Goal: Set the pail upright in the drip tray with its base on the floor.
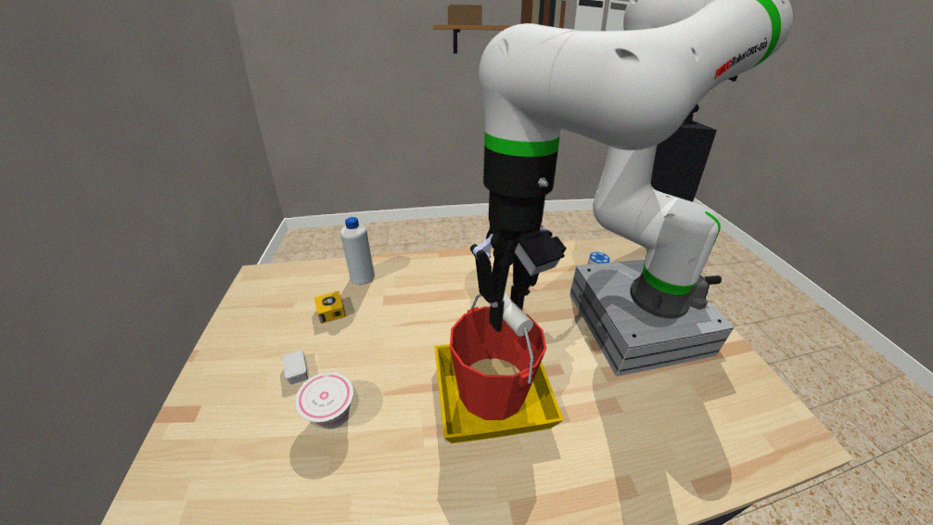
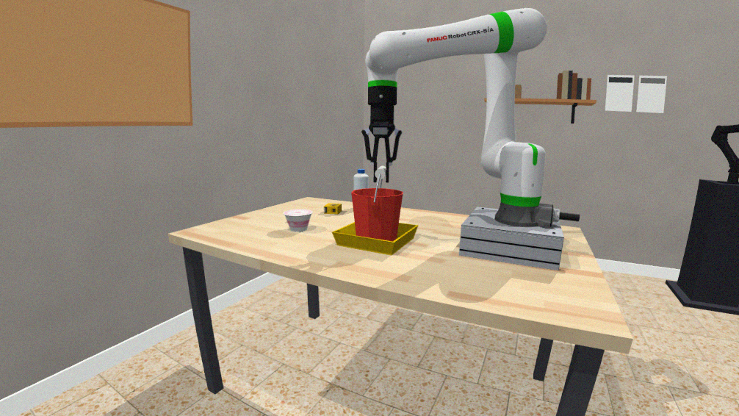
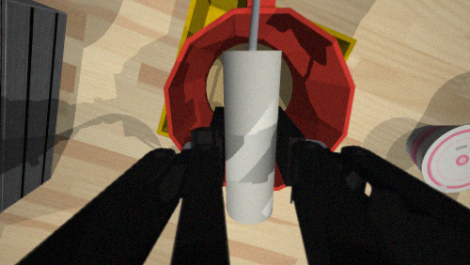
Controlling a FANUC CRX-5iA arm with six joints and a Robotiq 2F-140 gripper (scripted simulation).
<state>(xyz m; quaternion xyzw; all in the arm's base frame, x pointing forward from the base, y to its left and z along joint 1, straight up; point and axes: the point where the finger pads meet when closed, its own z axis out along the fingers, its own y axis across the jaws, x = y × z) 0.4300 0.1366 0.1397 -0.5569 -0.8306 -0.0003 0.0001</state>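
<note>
The red pail lies 9 cm below my hand and 1 cm ahead of it. Also, from my hand: yellow drip tray (23 cm below, 1 cm ahead); pail handle (3 cm below); pink-lidded cup (34 cm ahead, 20 cm below, 3 cm to the left).
</note>
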